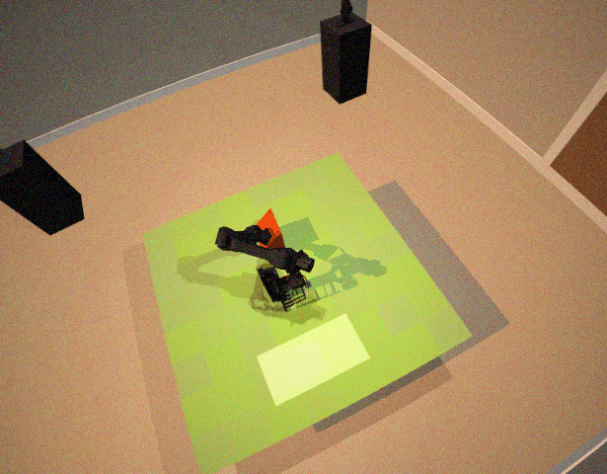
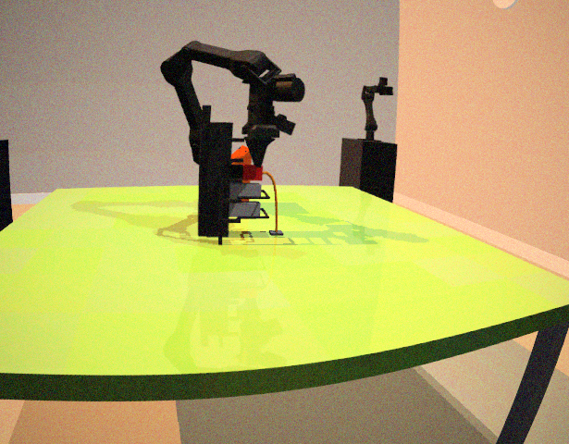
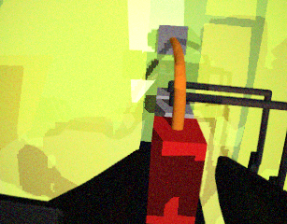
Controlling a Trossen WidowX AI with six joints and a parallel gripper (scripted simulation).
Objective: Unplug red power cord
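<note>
Now: the red plug 30 mm to the right of my gripper tip and 10 mm below it.
</note>
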